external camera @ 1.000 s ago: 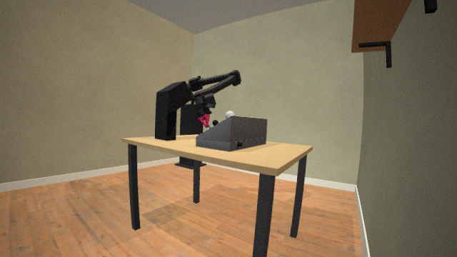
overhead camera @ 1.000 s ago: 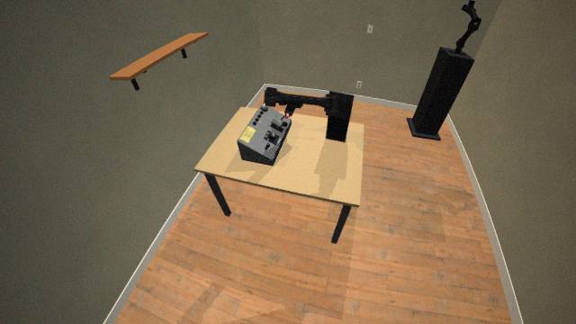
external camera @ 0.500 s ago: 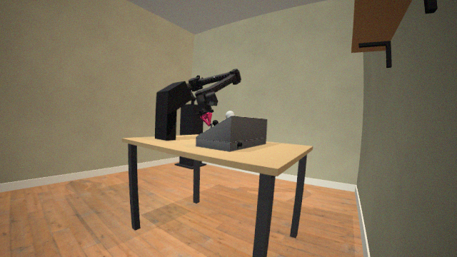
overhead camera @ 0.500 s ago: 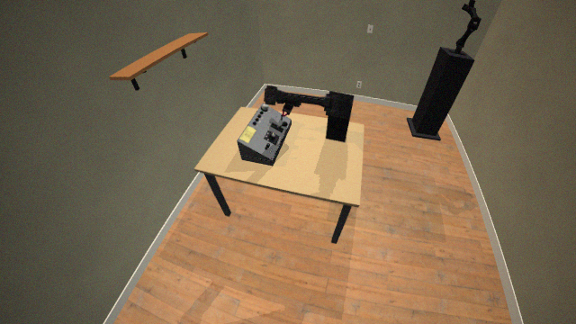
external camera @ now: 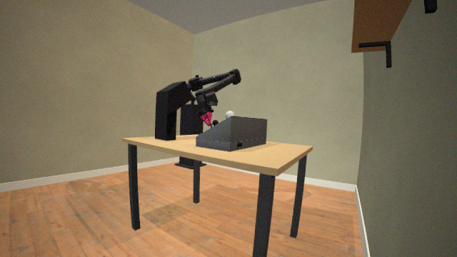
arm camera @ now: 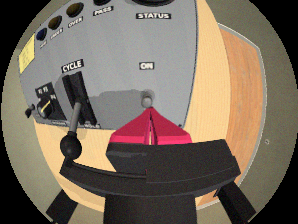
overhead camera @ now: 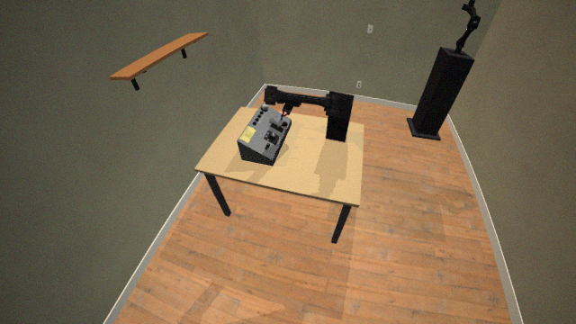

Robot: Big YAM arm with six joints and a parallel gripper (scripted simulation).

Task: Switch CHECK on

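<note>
My hand is 12 cm to the right of the lever, 1 cm past it and 1 cm above it. Round my hand: grey console (18 cm to the left, 6 cm ahead, 4 cm below); rotary selector (23 cm to the left, 3 cm ahead, 2 cm below).
</note>
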